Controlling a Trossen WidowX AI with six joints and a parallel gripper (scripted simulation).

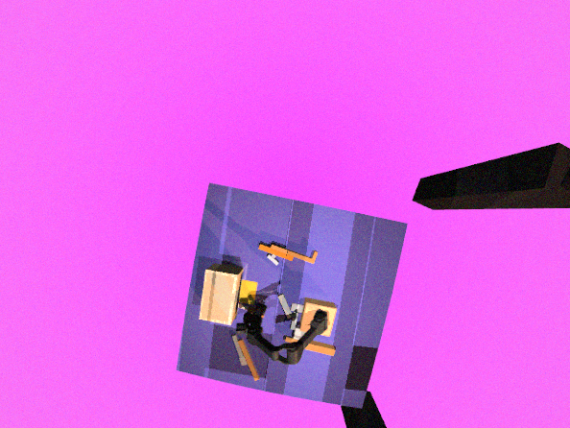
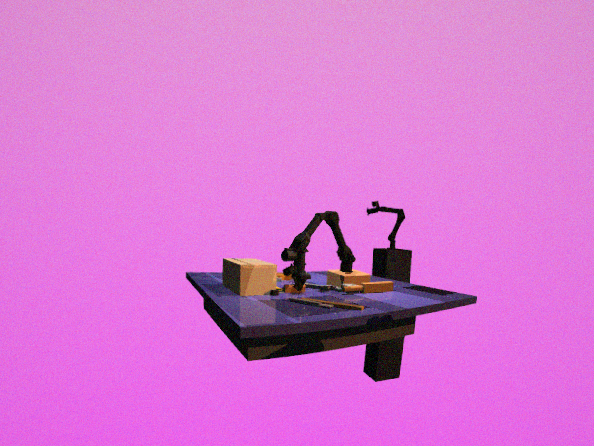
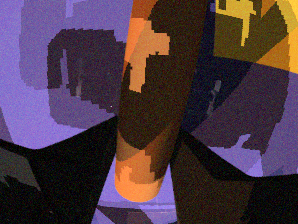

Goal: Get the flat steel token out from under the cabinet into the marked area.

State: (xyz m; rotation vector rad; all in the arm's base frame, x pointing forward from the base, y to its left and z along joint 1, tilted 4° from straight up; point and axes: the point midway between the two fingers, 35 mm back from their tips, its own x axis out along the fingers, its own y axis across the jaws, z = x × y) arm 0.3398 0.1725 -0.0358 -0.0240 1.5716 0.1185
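My gripper tip is 14 cm past the grey bar and 11 cm to the left of it. Round my gripper tip: orange stick (33 cm to the left, 6 cm behind); small white piece (35 cm to the right, 5 cm ahead); orange block (36 cm behind, 7 cm to the left, 2 cm above).
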